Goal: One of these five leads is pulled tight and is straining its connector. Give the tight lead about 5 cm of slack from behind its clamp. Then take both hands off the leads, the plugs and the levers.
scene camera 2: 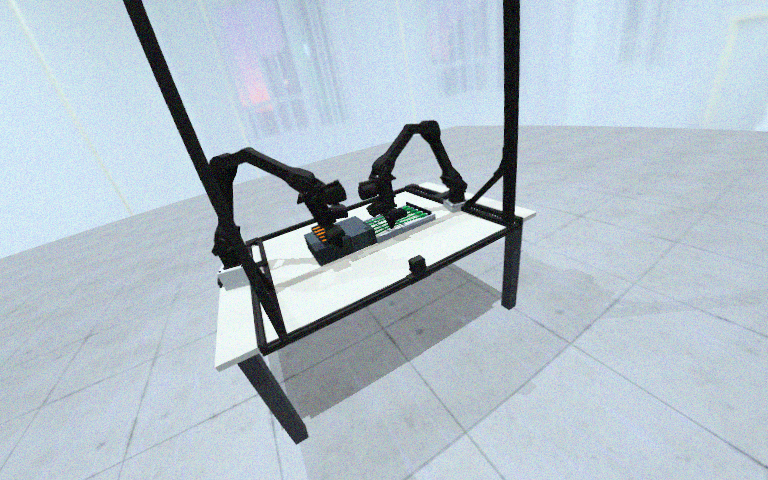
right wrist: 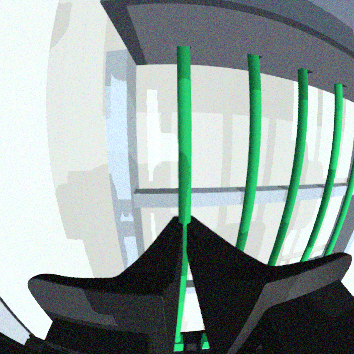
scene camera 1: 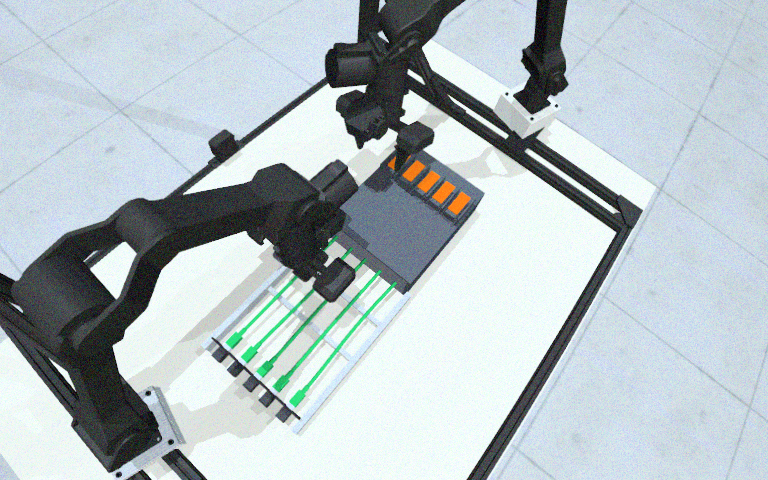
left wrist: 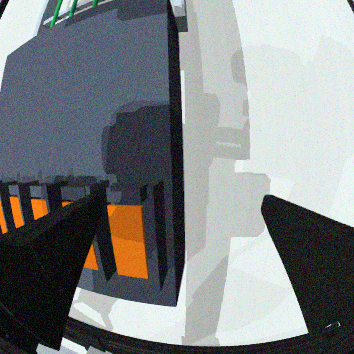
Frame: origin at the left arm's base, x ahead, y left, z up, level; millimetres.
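Seen in the pictures: left gripper, fingertip midpoint: (scene camera 2: 337, 240) (scene camera 1: 378, 159) (left wrist: 184, 203); right gripper, fingertip midpoint: (scene camera 2: 391, 228) (right wrist: 182, 222) (scene camera 1: 304, 271); left arm's base at its link origin: (scene camera 2: 234, 263) (scene camera 1: 531, 100); right arm's base at its link origin: (scene camera 2: 457, 200) (scene camera 1: 134, 432).
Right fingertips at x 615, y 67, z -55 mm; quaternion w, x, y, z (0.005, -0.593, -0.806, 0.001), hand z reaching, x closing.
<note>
Pixels of each thing's top centre, then the offset from my right fingertips to it. "spot": a spot on its surface instead. Level surfaces: height alone.
- outermost green lead at a spot on its surface: (right wrist: 184, 125) spot: dy -15, dx -49, dz +10 mm
- clamp box at its top centre: (left wrist: 26, 152) (scene camera 1: 411, 198) (scene camera 2: 336, 226) dy +5, dx -220, dz +66 mm
- end orange lever at a spot on its surface: (left wrist: 129, 240) spot: dy -79, dx -251, dz +60 mm
- white table at its surface level: dz -21 mm
- small black block at a spot on its surface: (scene camera 1: 224, 145) (scene camera 2: 415, 259) spot: dy -306, dx +4, dz +22 mm
My right gripper (right wrist: 182, 222) (scene camera 1: 308, 277) is shut on the outermost green lead (right wrist: 184, 125), the leftmost in the right wrist view, which looks straight between fingertips and box. The other green leads (right wrist: 254, 115) (scene camera 1: 339, 316) run beside it, slightly bowed in that view, to green plugs (scene camera 1: 249, 353) at the lower left in scene camera 1. My left gripper (left wrist: 184, 203) (scene camera 1: 379, 158) is open above the clamp box (left wrist: 75, 100) (scene camera 1: 396, 226), its fingers to either side of the end orange lever (left wrist: 129, 240). More orange levers (scene camera 1: 429, 181) stand in a row. Whether the end lever is raised, I cannot tell.
A light metal frame with crossbars (scene camera 1: 325, 328) (right wrist: 215, 197) lies under the leads. Dark sockets (scene camera 1: 250, 383) line its far end from the box. Black rails (scene camera 1: 543, 350) border the white table (scene camera 1: 509, 283). A small black block (scene camera 1: 224, 145) (scene camera 2: 417, 264) sits on one rail.
</note>
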